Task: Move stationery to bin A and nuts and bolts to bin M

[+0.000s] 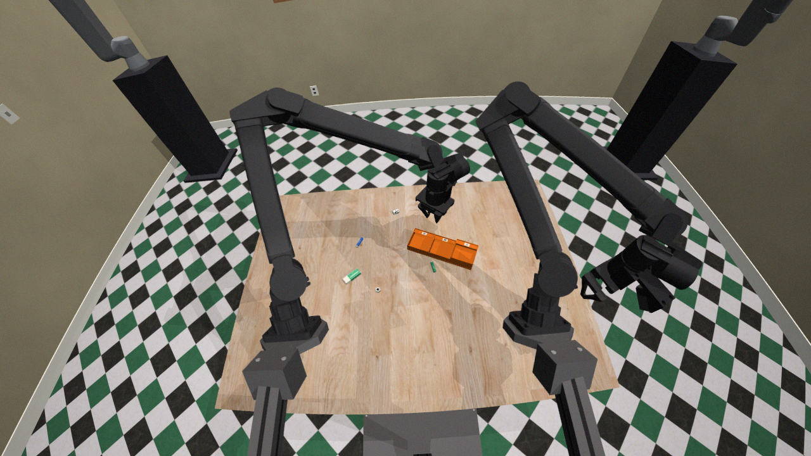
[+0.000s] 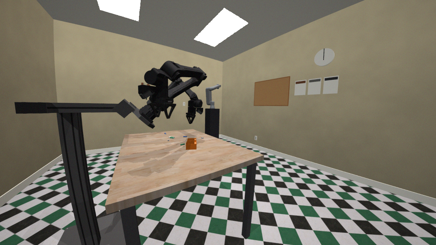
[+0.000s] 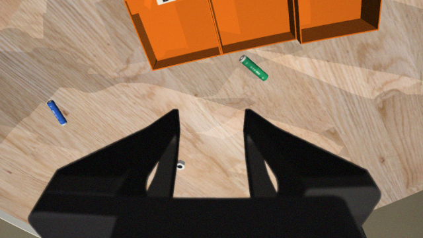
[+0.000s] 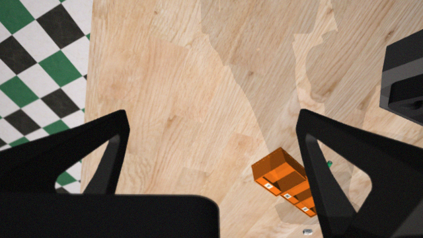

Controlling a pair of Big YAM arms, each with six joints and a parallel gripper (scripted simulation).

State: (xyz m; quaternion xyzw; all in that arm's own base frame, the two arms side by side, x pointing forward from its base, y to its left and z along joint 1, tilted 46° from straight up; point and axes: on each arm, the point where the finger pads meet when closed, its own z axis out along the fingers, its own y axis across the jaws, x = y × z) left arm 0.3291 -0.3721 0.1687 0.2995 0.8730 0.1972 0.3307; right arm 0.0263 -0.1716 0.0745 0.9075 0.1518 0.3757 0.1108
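Now: left hand 30 cm to the right of the eraser, 19 cm above it and 11 cm past it. The rest, counted from my left hand: hex nut (20 cm to the left, 19 cm below, 16 cm behind); pencil sharpener (19 cm below, 19 cm ahead, 13 cm to the left); green cylinder (19 cm below, 8 cm behind).
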